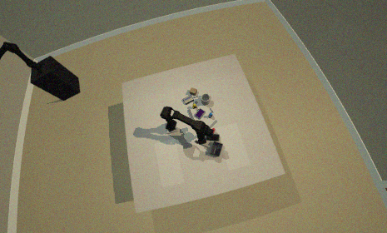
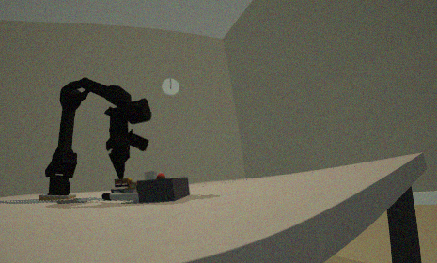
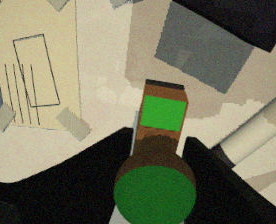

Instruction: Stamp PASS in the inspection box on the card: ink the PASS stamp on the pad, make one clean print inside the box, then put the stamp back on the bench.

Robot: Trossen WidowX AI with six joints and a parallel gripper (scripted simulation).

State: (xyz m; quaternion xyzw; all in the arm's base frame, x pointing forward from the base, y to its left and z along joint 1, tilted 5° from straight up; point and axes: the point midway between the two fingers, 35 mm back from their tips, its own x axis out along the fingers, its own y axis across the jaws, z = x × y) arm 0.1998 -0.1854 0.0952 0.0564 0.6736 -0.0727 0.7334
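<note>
Now: gripper tip 20 cm to the right of the purple ink pad, 9 cm short of it and 5 cm above it. From my gripper tip the other things lie so: cream card (9 cm to the left, 6 cm below, 3 cm ahead); then green-topped stamp (right at my gripper tip); then pen-like tool (6 cm to the right, 4 cm below, 3 cm behind).
</note>
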